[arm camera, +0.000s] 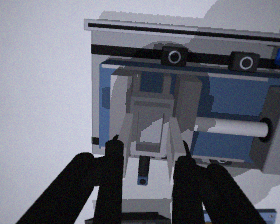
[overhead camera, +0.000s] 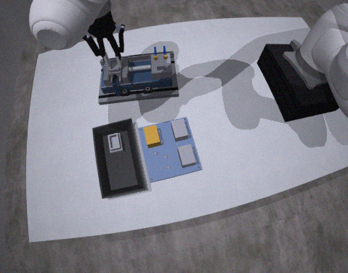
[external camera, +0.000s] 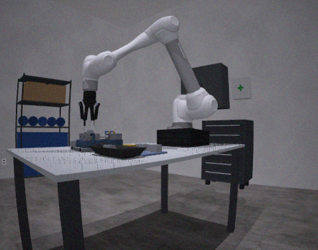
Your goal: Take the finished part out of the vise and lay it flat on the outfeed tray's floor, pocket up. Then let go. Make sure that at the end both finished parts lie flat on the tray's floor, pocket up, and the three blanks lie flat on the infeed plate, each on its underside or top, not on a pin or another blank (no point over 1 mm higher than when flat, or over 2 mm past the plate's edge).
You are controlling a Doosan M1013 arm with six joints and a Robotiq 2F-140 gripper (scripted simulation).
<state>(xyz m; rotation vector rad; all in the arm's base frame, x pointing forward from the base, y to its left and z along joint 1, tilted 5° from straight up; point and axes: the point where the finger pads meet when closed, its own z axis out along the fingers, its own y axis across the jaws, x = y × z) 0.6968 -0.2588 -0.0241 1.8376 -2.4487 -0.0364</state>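
My hand is 100 mm above the vise, 60 mm past it and 20 mm to the right of it. Also, from my hand: blue plate: 320 mm to the left, 130 mm below, 80 mm behind; yellow block: 270 mm to the left, 110 mm below, 40 mm behind.
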